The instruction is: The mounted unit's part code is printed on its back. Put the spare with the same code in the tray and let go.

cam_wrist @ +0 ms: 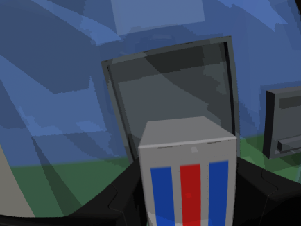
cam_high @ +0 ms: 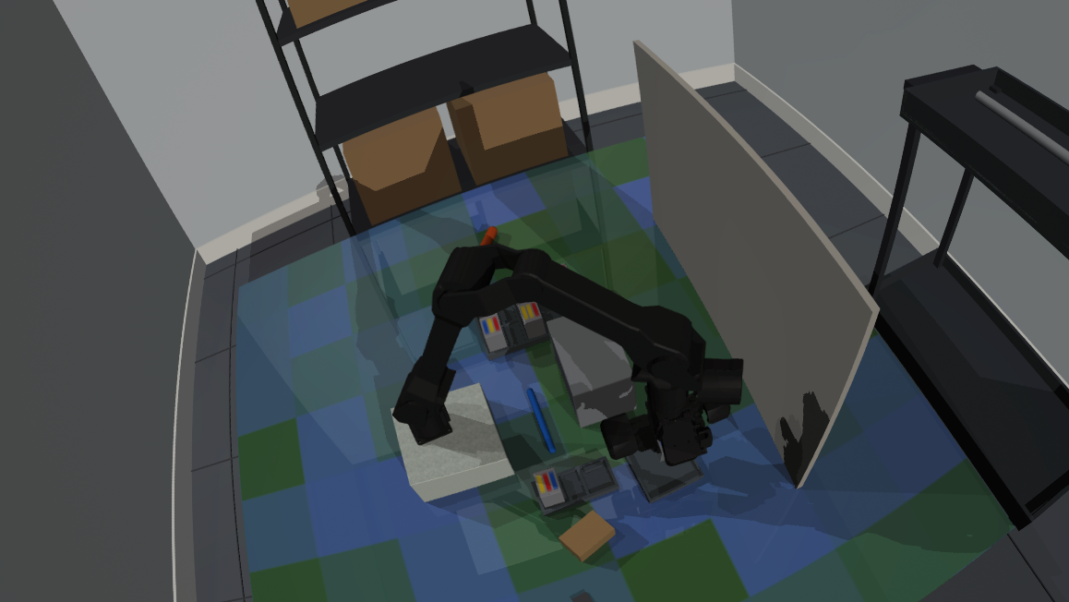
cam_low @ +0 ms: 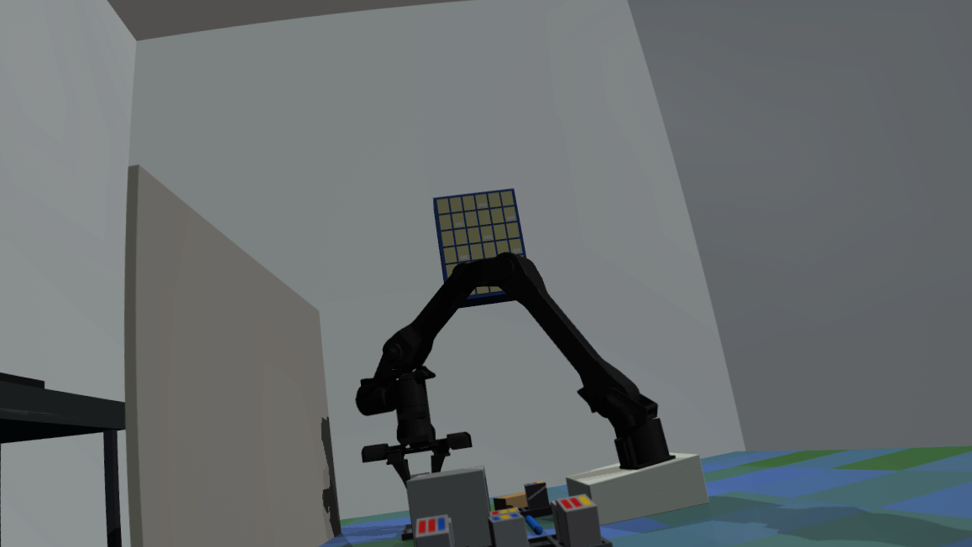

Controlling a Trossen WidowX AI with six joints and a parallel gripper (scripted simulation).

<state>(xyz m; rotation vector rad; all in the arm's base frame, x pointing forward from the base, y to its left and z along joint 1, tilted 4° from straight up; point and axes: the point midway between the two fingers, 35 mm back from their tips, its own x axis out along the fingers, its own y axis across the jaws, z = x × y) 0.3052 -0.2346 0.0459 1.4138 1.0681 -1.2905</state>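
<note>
Right now my gripper tip is 50 mm above the dark tray and 10 mm past it. Round my gripper tip: grey box (220 mm to the left, 20 mm behind); then rack (150 mm behind, 50 mm below, 40 mm to the left); then brown box (170 mm behind, 60 mm to the right, 40 mm below).
</note>
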